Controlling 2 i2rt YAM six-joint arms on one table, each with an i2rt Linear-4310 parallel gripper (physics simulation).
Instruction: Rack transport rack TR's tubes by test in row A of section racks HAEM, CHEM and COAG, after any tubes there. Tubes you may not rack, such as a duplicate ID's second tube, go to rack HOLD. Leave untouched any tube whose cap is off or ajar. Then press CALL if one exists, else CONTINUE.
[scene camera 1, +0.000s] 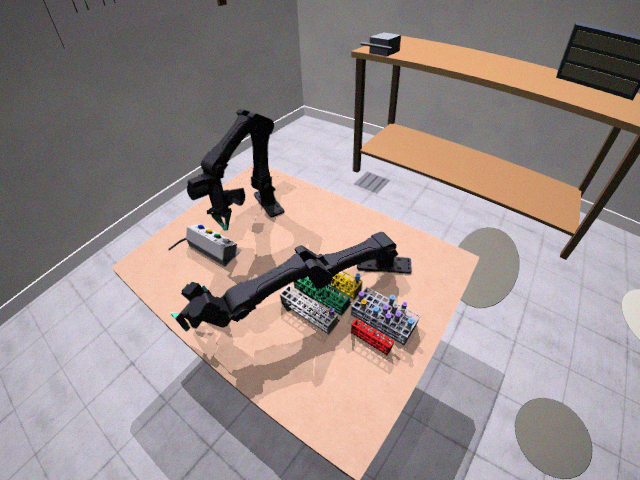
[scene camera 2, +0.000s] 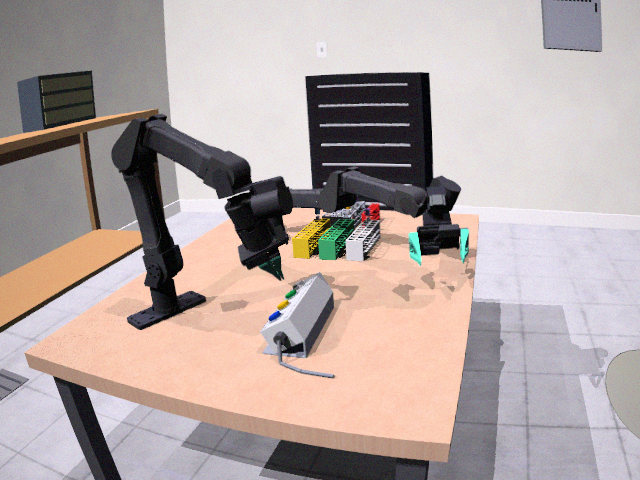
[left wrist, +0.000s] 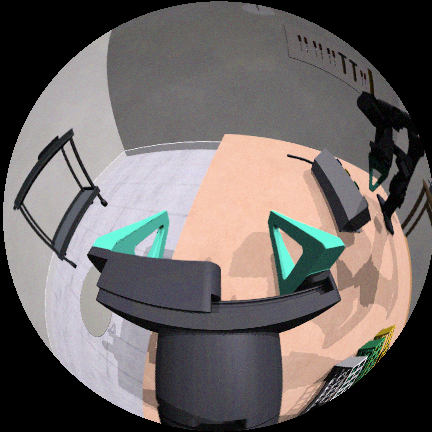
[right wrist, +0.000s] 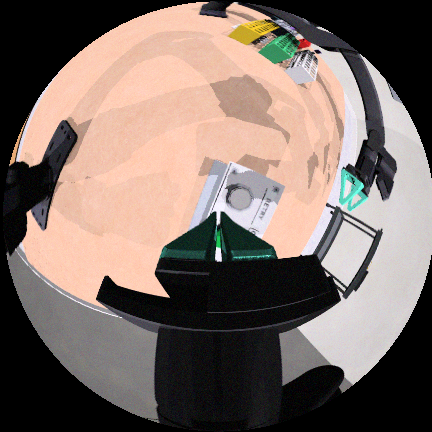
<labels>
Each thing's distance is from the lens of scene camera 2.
left gripper (scene camera 2: 442, 262): 1.11 m
right gripper (scene camera 2: 282, 279): 1.07 m
grey button box (scene camera 2: 293, 328): 0.92 m
</labels>
